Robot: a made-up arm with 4 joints.
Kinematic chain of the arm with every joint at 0, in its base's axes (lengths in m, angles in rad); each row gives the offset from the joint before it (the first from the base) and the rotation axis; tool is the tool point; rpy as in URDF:
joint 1: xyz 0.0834 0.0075 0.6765 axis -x
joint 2: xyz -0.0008 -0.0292 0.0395 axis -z
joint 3: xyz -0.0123 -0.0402 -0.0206 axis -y
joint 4: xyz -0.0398 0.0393 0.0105 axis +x
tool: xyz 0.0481 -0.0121 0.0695 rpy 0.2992 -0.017 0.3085
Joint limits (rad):
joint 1: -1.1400..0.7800
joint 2: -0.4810..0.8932
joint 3: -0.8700..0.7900
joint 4: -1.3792..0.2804
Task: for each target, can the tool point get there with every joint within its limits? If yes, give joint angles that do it. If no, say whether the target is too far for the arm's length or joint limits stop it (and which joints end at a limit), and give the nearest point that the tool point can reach.
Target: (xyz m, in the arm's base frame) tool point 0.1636 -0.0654 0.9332
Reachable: no: too far | nearest point 0.0965 -0.0223 0.7813 | short by 0.172 m
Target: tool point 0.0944 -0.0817 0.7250
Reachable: yes | joints -0.7679 0.6418 -0.1781 -0.2712
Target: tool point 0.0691 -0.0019 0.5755
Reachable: no: joint limits stop it (at a limit: joint 1, joint 2, joint 3, joint 4) | nearest point 0.0889 -0.0839 0.6219 | short by 0.096 m
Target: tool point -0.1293 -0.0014 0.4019
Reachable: no: too far | nearest point 0.0366 -0.0948 0.6378 | short by 0.303 m
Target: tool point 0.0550 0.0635 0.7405
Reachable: yes | joints 0.4595 0.4338 0.6106 -0.7003
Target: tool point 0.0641 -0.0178 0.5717
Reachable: no: joint limits stop it (at a limit: joint 1, joint 2, joint 3, joint 4) | nearest point 0.0889 -0.0839 0.6219 | short by 0.087 m
